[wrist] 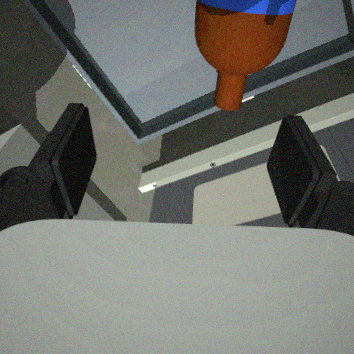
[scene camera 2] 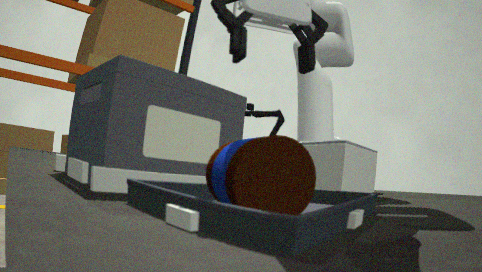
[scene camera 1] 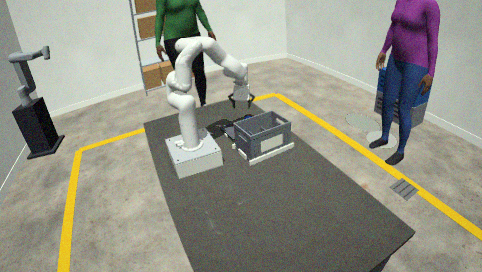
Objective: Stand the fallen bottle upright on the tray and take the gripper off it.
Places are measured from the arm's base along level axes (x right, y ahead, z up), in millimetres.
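Pixels of known places: gripper, between the fingertips: [wrist: 184,135] [scene camera 2: 274,66] [scene camera 1: 241,108]; arm's base, origin of its link: [scene camera 2: 315,148] [scene camera 1: 191,145].
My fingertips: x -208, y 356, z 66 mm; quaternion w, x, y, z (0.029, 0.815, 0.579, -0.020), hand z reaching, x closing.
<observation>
For each thing: its top centre in the pictures, then the offset to it from my fingertips. Level surfaces: height alone.
- brown bottle with a blue band, centre of its top: [wrist: 247,30] [scene camera 2: 247,139] [scene camera 1: 248,119] dy +41, dx -11, dz -94 mm
- dark shallow tray, centre of its top: [wrist: 194,11] [scene camera 2: 274,193] [scene camera 1: 243,126] dy +5, dx -21, dz -148 mm
- grey crate, centre of its top: [scene camera 2: 158,85] [scene camera 1: 262,122] dy +55, dx +232, dz +2 mm
- dark table, height of its surface: dz -173 mm
The brown bottle with a blue band [scene camera 1: 248,117] [scene camera 2: 272,175] [wrist: 242,40] lies on its side on the dark shallow tray [scene camera 2: 250,225] [wrist: 135,65]. In scene camera 2 its round base faces the camera. In the wrist view its neck points toward the crate and overlaps the tray's rim; whether it rests on the rim is hidden. My gripper [scene camera 1: 242,105] [scene camera 2: 272,64] [wrist: 184,135] is open and empty, above the bottle and apart from it. In the wrist view the bottle lies beyond the fingers, toward the top of the picture.
A grey crate [scene camera 1: 247,145] [scene camera 2: 120,120] stands close beside the tray, with white strips [scene camera 2: 130,179] along its foot. My arm's white base block [scene camera 1: 197,162] [scene camera 2: 337,165] stands on the dark table [scene camera 1: 280,210]. Two people [scene camera 1: 182,20] [scene camera 1: 415,35] stand beyond the table.
</observation>
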